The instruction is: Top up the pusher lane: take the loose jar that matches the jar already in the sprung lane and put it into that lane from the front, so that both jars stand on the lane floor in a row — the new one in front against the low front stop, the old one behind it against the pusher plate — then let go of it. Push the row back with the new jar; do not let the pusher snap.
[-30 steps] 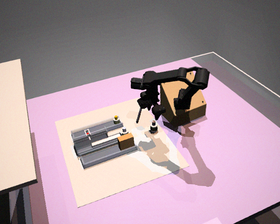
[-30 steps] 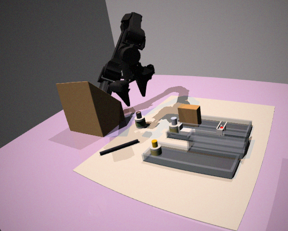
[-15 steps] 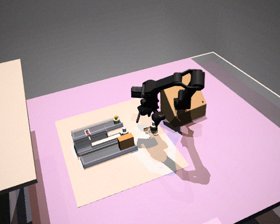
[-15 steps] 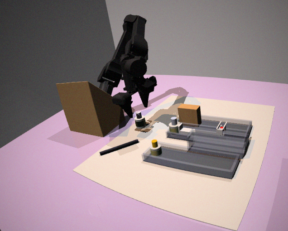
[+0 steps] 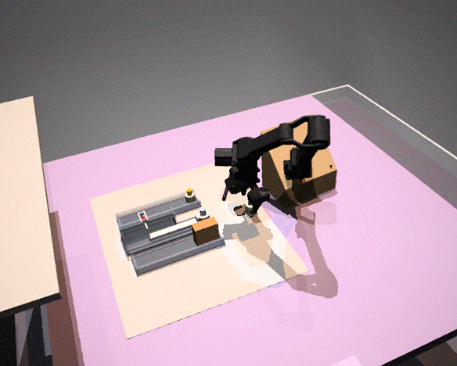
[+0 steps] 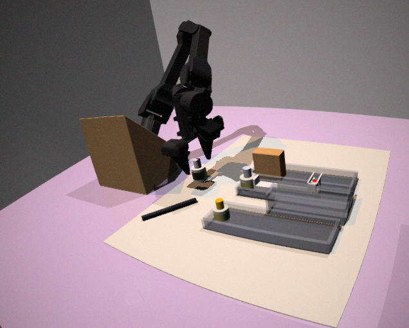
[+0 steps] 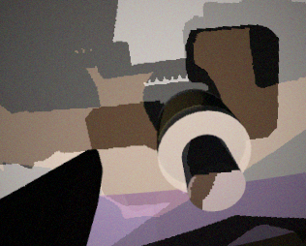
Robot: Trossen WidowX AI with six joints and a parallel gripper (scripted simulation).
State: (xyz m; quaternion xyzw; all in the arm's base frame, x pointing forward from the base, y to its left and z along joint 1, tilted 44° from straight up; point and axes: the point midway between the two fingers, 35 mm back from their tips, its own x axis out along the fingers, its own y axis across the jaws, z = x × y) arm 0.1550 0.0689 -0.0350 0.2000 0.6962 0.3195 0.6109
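Now: gripper tip 170 mm short of the brown block and 80 mm to the right of it. Also, from my gripper tip: sprung lane: 310 mm ahead, 20 mm below; then black rod: 150 mm to the right, 30 mm below, 30 mm ahead; then red mark: 350 mm ahead, 30 mm above, 10 mm to the right.
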